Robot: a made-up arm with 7 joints. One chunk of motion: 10 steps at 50 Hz.
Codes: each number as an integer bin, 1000 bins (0 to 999) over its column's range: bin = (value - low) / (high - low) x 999, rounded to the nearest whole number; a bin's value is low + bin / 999 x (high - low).
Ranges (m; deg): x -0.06..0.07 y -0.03..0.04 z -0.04..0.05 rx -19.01..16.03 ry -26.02..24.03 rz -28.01..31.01
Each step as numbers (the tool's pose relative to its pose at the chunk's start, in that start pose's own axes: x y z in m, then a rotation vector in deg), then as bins.
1 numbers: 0.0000 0.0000 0.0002 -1.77 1.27 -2.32
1 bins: 461 428 446 492 545 435
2 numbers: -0.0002 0.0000 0.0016 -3.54 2.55 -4.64
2 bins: 460 428 462 441 570 396
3 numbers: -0.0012 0.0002 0.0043 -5.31 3.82 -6.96
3 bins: 452 431 492 391 596 356
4 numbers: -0.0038 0.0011 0.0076 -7.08 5.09 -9.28
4 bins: 432 444 528 340 621 317
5 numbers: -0.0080 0.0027 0.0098 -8.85 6.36 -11.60
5 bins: 400 467 553 290 646 278
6 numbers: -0.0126 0.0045 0.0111 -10.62 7.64 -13.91
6 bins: 364 492 567 239 672 239
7 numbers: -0.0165 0.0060 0.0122 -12.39 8.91 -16.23
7 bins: 334 514 579 189 697 199
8 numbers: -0.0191 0.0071 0.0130 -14.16 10.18 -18.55
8 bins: 314 529 588 138 723 160
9 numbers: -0.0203 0.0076 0.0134 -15.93 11.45 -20.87
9 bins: 305 537 593 88 748 121
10 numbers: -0.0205 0.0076 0.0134 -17.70 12.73 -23.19
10 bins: 304 537 593 37 773 82
